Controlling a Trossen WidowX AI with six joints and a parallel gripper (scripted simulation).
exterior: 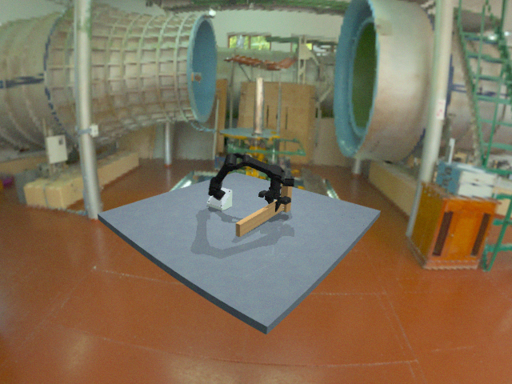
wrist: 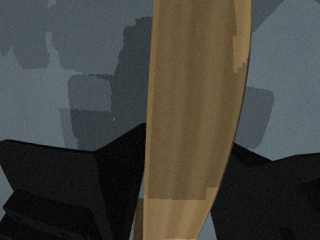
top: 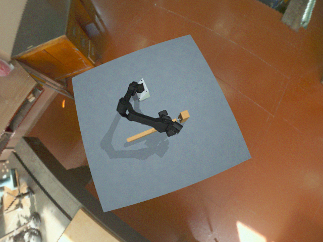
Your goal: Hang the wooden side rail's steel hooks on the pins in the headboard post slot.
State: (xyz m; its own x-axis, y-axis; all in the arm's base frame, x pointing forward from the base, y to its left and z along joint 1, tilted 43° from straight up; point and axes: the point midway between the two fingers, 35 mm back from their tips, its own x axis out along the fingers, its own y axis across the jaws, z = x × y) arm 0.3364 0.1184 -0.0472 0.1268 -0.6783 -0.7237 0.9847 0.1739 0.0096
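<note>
The wooden headboard post is 130 mm to the left of my gripper tip, 40 mm above it and 10 mm behind it.
</note>
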